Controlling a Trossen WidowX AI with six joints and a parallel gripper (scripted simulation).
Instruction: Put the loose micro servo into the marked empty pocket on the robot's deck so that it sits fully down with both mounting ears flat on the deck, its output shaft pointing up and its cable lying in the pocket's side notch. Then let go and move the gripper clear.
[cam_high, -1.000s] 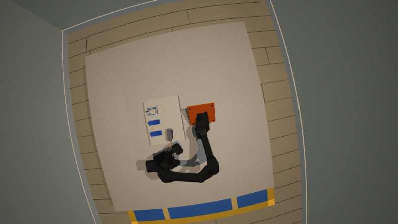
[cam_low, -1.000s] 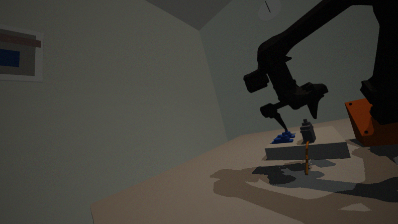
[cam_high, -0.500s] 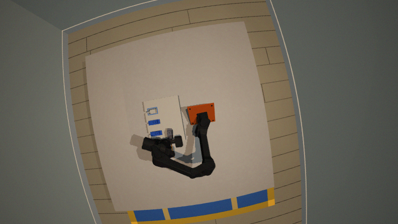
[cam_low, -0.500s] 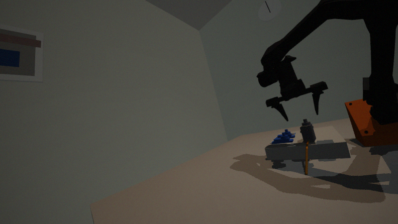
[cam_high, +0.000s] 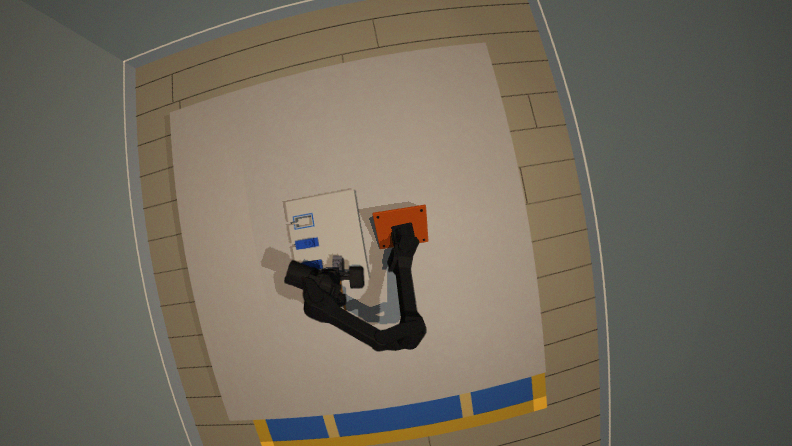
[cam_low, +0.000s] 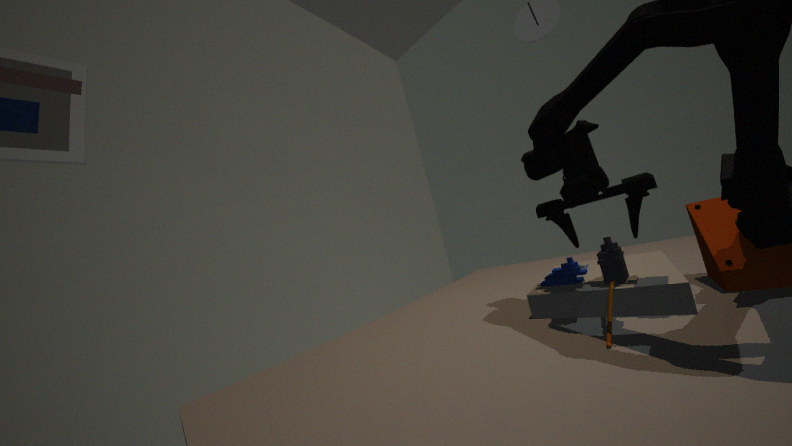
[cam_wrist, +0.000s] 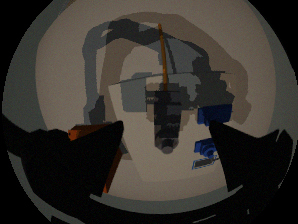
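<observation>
My gripper tip is now 110 mm to the left of the deck, 100 mm above it and 20 mm past it.
</observation>
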